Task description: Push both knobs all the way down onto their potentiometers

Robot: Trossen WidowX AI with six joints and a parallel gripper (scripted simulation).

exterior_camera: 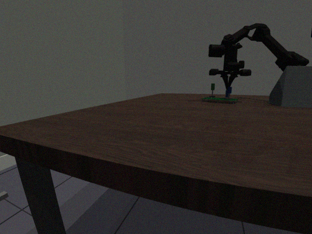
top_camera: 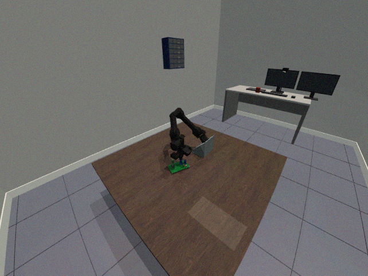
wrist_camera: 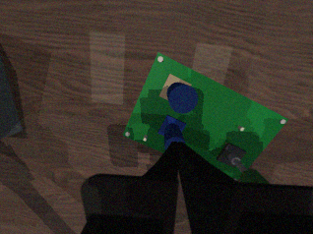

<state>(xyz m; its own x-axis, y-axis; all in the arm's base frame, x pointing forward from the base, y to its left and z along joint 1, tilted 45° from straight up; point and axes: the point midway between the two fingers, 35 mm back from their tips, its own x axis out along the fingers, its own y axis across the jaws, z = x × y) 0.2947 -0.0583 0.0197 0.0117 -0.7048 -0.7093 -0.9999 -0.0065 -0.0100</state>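
The blue knob is 20 mm below my gripper tip. Also, from my gripper tip: green knob (70 mm ahead, 30 mm to the right, 20 mm above).
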